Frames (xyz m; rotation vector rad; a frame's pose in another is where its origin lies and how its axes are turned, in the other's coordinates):
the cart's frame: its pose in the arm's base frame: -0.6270 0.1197 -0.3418 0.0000 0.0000 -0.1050
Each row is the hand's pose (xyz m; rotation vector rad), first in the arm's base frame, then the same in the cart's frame.
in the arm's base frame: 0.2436 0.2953 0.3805 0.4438 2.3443 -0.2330
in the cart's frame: 0.8474 0.2659 0.7223 0.3195 2.3596 -0.1832
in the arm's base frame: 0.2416 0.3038 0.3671 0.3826 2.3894 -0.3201
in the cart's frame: 0.8445 0.2741 0.7089 0.2559 2.3992 -0.2721
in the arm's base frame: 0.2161 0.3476 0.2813 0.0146 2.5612 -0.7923
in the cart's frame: 0.8146 0.3150 0.6231 -0.1189 2.5388 -0.7524
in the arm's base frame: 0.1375 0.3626 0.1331 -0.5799 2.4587 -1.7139
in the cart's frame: 0.7348 0.3217 0.4749 -0.6957 2.3823 -1.6745
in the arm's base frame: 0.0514 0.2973 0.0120 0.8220 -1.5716 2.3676
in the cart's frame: 0.6561 0.2477 0.3538 0.9263 -1.5650 2.4390
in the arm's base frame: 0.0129 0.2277 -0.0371 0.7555 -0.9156 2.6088
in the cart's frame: 0.6251 0.1745 0.3047 0.8248 -0.8989 2.6989
